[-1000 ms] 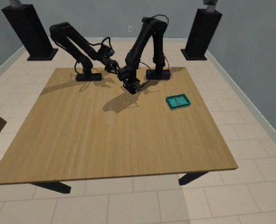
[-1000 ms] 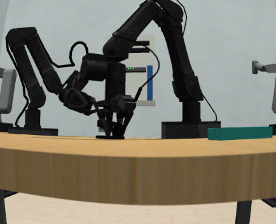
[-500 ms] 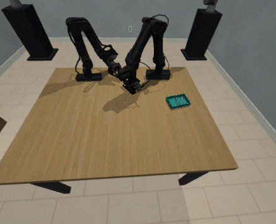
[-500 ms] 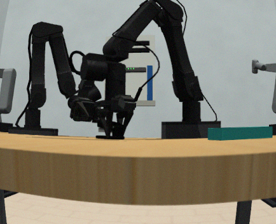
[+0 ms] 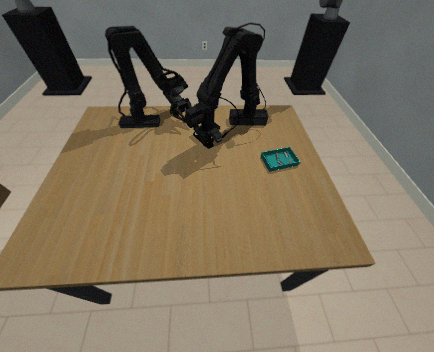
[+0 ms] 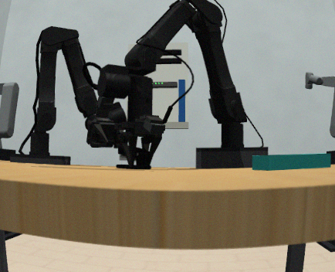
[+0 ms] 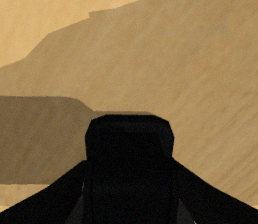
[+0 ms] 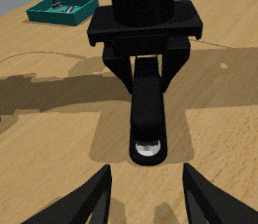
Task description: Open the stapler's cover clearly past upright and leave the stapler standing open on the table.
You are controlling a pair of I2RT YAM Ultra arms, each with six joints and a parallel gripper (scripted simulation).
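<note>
The stapler cover lies 90 mm ahead of my right hand, 60 mm to the left of it and 20 mm below it. The rest, counted from my right hand: teal tray (410 mm to the left, 240 mm ahead, 50 mm below); then black stapler (90 mm ahead, 60 mm to the left, 40 mm below).
My left gripper is now 30 mm past the black stapler, 20 mm to the left of it and 20 mm below it. Round my left hand: teal tray: 320 mm to the left, 120 mm ahead; then stapler cover: 30 mm behind, 30 mm above, 20 mm to the right.
</note>
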